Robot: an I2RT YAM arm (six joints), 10 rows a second.
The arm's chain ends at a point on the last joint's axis. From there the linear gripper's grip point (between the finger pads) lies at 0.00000 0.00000 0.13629 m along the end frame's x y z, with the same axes.
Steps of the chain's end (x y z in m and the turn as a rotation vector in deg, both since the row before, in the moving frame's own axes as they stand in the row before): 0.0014, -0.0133, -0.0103, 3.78, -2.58, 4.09; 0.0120, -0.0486, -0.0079, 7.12, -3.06, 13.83; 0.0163, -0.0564, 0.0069, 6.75, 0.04, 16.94; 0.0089, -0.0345, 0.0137, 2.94, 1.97, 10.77; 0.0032, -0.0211, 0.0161, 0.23, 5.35, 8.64
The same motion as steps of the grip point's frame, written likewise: -0.0044, -0.0225, -0.0107, 3.78, -2.58, 4.09; 0.0068, -0.0662, -0.0091, 7.12, -3.06, 13.83; 0.0187, -0.0722, 0.0060, 6.75, 0.04, 16.94; 0.0142, -0.0410, 0.0134, 2.94, 1.97, 10.77; 0.0159, -0.0207, 0.0155, 0.23, 5.35, 8.64
